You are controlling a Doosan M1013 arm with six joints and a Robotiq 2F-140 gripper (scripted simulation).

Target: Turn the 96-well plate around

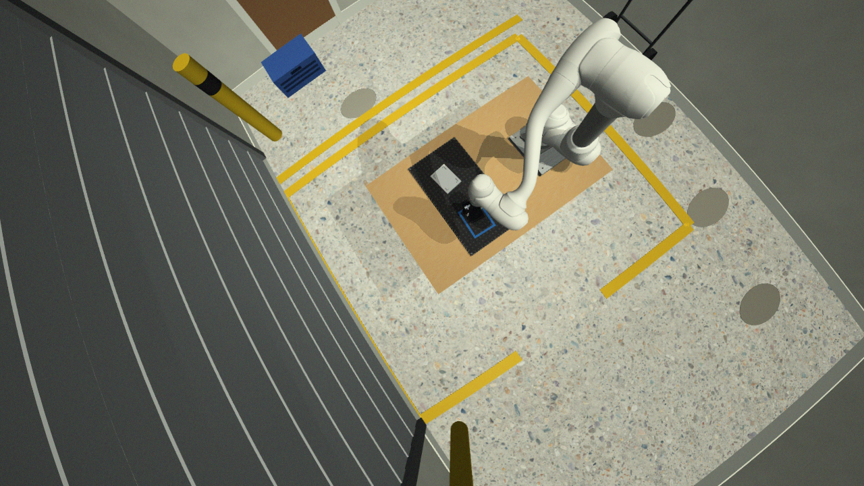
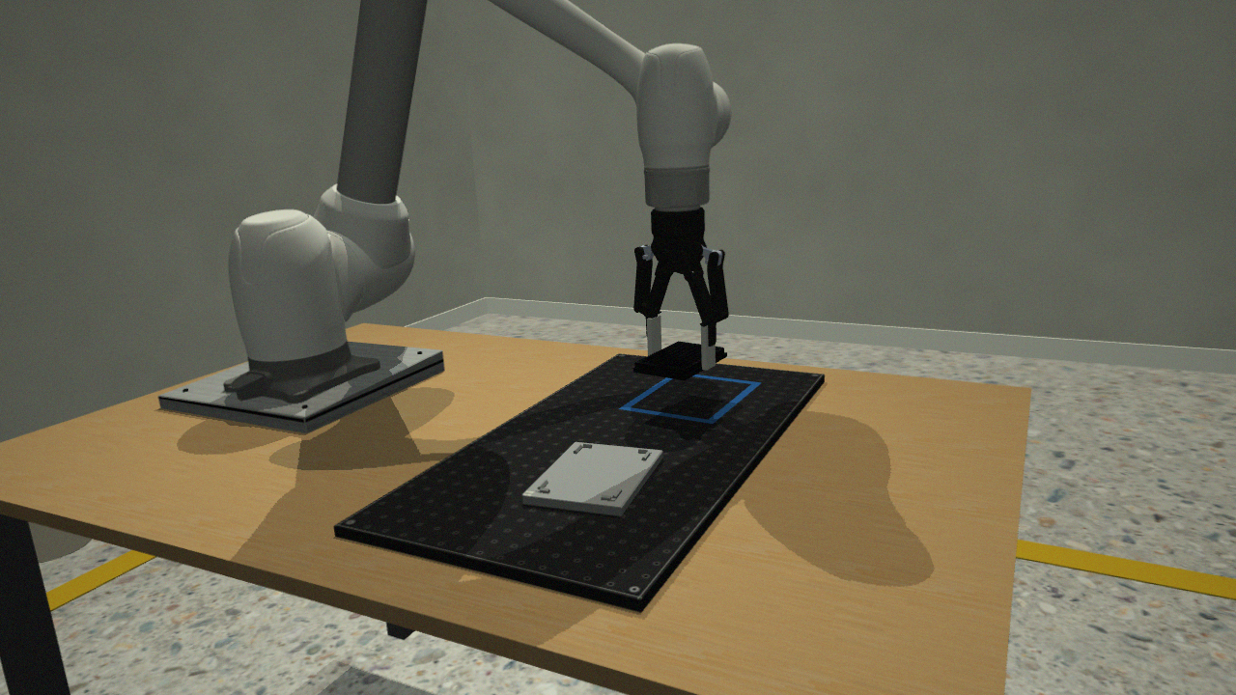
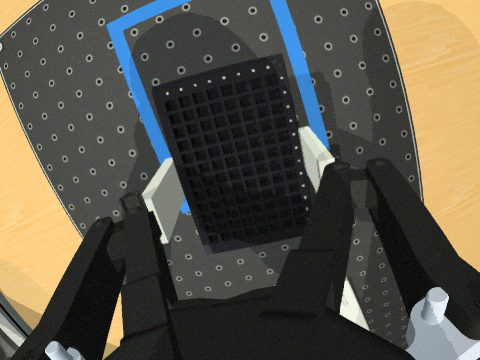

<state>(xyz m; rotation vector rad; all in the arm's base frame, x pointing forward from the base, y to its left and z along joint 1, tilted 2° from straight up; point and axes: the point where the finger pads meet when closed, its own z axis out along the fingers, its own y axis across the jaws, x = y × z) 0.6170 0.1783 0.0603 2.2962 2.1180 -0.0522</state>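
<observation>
Right now the grey plate nest N1 is 280 mm to the right of my hand, 90 mm below it and 20 mm ahead of it. The rest, counted from my hand: A1 mark (360 mm to the right, 80 mm below, 20 mm behind); then black 96-well plate (20 mm below).
</observation>
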